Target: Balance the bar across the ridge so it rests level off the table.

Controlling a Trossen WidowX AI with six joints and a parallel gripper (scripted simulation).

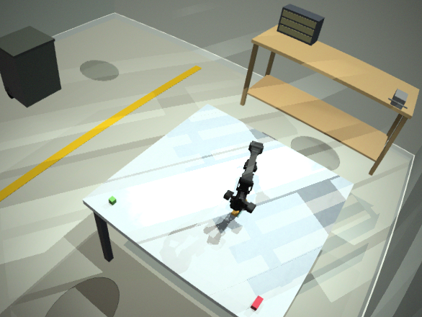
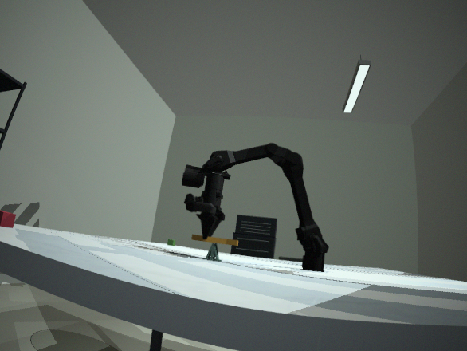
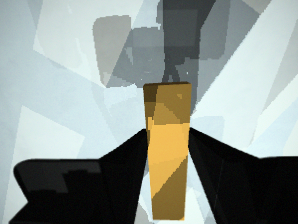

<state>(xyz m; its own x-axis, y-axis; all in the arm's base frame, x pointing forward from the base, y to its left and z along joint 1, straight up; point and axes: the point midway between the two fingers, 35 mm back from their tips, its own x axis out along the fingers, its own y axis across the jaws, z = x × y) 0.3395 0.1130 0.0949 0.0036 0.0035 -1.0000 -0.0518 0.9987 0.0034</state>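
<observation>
The orange bar is 30 mm behind my gripper tip. Also, from my gripper tip: green cube 610 mm to the right, 400 mm ahead, 40 mm below; then red block 400 mm ahead, 390 mm to the left, 40 mm below.
</observation>
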